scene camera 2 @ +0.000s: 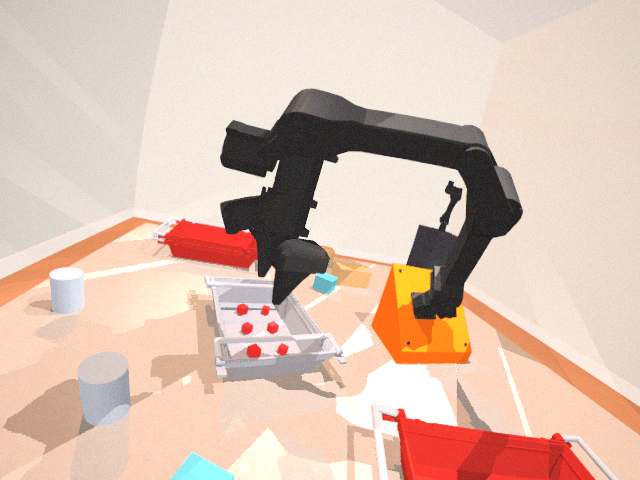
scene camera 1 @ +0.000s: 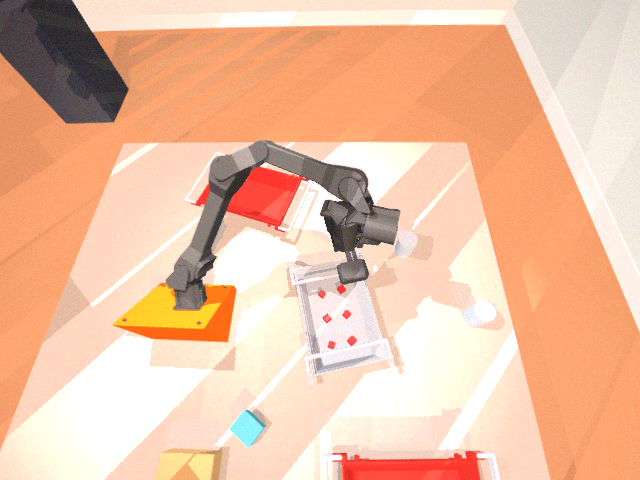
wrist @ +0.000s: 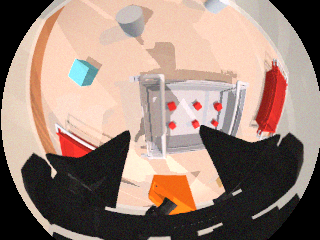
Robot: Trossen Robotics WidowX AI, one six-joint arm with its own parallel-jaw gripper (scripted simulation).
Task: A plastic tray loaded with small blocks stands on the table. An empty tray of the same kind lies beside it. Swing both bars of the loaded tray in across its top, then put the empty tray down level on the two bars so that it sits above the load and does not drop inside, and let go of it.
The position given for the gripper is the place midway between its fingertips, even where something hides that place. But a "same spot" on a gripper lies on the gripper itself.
Labels:
The gripper shows in scene camera 2, in scene camera 1 [344,257] and in the wrist view. The same spot on the gripper: [wrist: 240,164] is [scene camera 2: 265,240].

